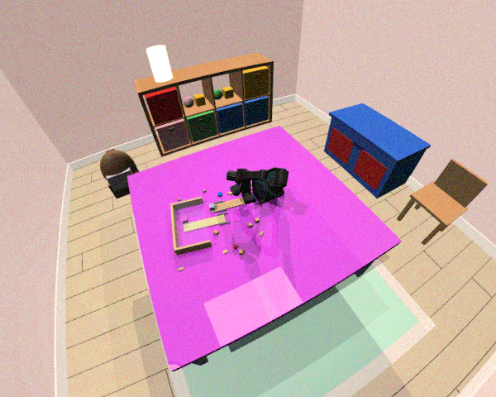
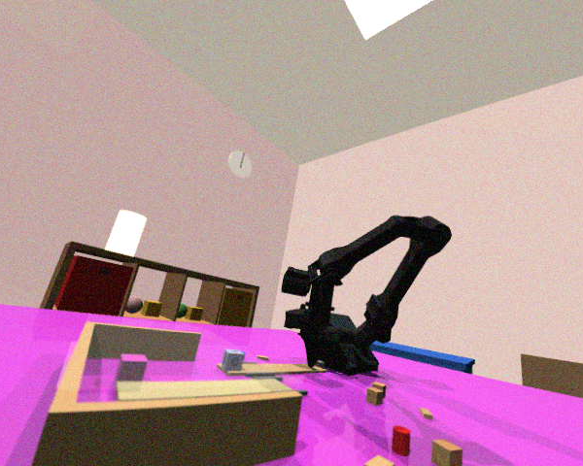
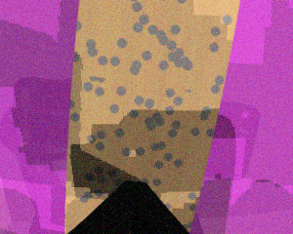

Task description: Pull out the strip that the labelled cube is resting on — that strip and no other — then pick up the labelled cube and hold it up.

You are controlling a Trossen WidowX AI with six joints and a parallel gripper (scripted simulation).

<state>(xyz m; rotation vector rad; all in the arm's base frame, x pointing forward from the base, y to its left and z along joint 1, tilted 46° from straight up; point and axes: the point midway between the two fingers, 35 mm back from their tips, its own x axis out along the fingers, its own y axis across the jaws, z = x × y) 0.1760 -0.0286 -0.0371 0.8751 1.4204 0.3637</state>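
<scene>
Now: gripper tip 9 cm short of the dotted strip and 3 cm to the left of it. Also, from my gripper tip: blue disc: 11 cm ahead, 13 cm to the right; labelled cube: 20 cm ahead, 6 cm to the right, 2 cm above; red cylinder: 22 cm ahead, 24 cm to the left, 1 cm above.
</scene>
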